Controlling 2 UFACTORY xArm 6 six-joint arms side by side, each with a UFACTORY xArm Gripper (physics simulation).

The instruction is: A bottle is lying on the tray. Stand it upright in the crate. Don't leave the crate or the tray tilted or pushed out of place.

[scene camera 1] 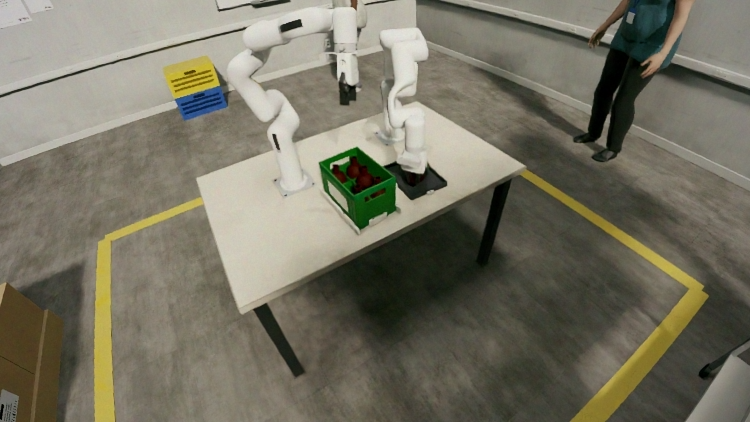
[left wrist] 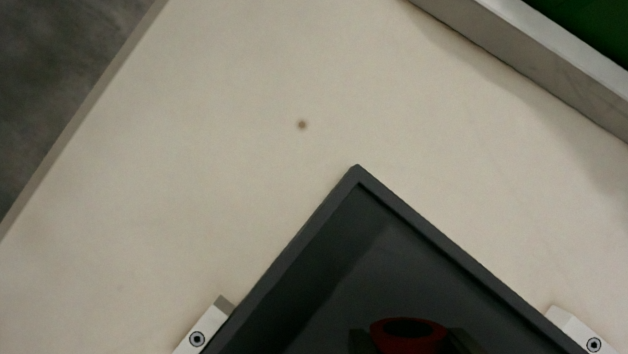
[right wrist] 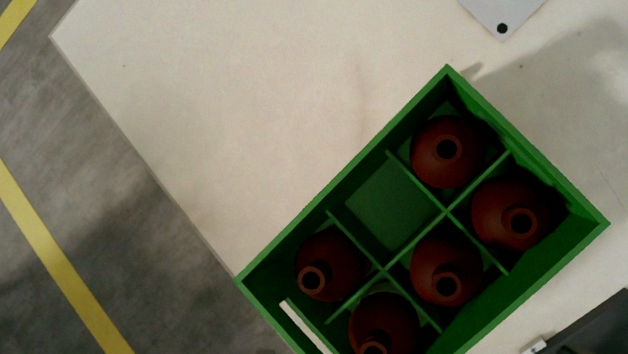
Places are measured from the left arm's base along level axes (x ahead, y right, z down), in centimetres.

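Pixels of known places: left gripper, fingertip midpoint: [scene camera 1: 413, 183]; right gripper, fingertip midpoint: [scene camera 1: 348, 102]; left arm's base at its link origin: [scene camera 1: 392, 135]; right arm's base at its link origin: [scene camera 1: 294, 182].
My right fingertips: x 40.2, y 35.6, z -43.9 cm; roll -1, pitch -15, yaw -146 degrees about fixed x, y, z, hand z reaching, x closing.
Ahead of a thing's pixels: the offset from my right fingertips to its top centre. "*": to the spot under its first point.
The dark red bottle {dy -27.8, dx +0.6, dz +36.0 cm} [scene camera 1: 414, 180] [left wrist: 409, 344] lies on the black tray {dy -27.7, dx -2.2, dz +41.3 cm} [scene camera 1: 438, 183] [left wrist: 430, 226] [right wrist: 600, 327]; its mouth shows in the left wrist view and its body is hidden there. My left gripper [scene camera 1: 415, 177] [left wrist: 408, 348] is low over the tray, its fingers shut on both sides of the bottle. The green crate {dy +0.9, dx +2.2, dz +26.4 cm} [scene camera 1: 378, 208] [left wrist: 602, 30] [right wrist: 540, 265] stands level, left of the tray. It holds several upright red bottles; one compartment {* dy +5.1, dx +3.1, dz +43.1 cm} [right wrist: 392, 205] on its upper-left side is empty. My right gripper [scene camera 1: 348, 98] is open and empty, high above the crate.
White stop blocks {* dy -28.2, dx +10.8, dz +42.3 cm} [left wrist: 205, 330] {* dy -17.7, dx -0.3, dz +42.4 cm} [left wrist: 575, 325] [right wrist: 535, 346] touch the tray's sides. A pale rail [scene camera 1: 340, 211] [left wrist: 560, 62] runs along the crate's foot. The table's edge [left wrist: 82, 117] [right wrist: 150, 172] is near both. Two people stand behind the table.
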